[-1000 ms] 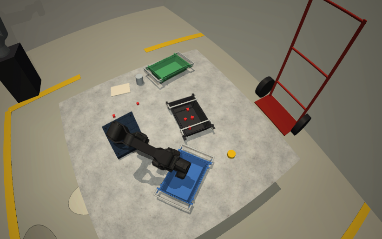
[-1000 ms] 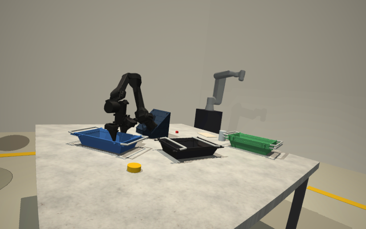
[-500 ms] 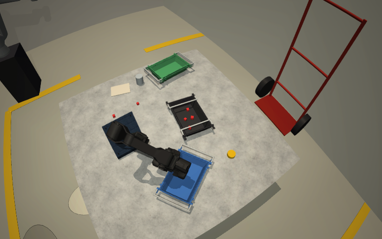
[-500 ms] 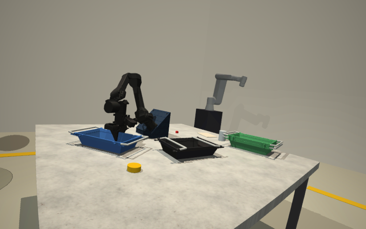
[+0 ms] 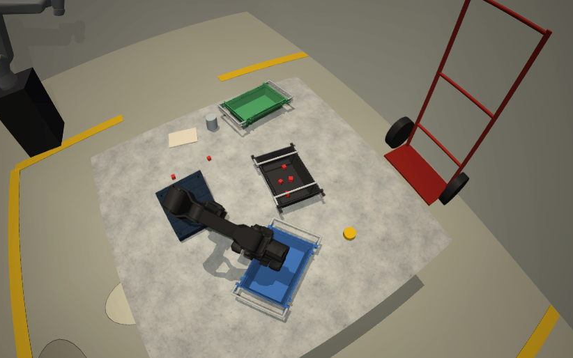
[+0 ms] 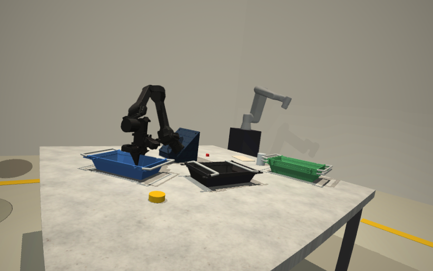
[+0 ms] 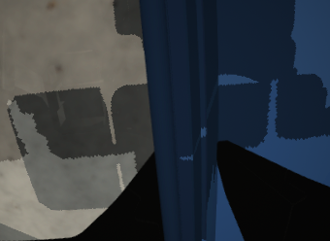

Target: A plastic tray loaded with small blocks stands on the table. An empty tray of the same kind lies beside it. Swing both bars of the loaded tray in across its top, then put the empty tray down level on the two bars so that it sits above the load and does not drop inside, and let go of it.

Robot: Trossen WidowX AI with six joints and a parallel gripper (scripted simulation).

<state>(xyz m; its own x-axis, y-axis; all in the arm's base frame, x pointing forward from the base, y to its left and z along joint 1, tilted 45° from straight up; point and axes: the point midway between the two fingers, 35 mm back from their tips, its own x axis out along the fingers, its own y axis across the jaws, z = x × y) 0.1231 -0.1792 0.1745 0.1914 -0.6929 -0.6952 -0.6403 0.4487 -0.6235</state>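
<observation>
The blue tray lies 5 cm ahead of my gripper tip, 6 cm to the right of it and 3 cm above it. Also, from my gripper tip: beige card (12 cm behind, 74 cm to the left, 1 cm below); grey cylinder (4 cm ahead, 75 cm to the left, 2 cm above); yellow disc (37 cm ahead, 3 cm to the right).
</observation>
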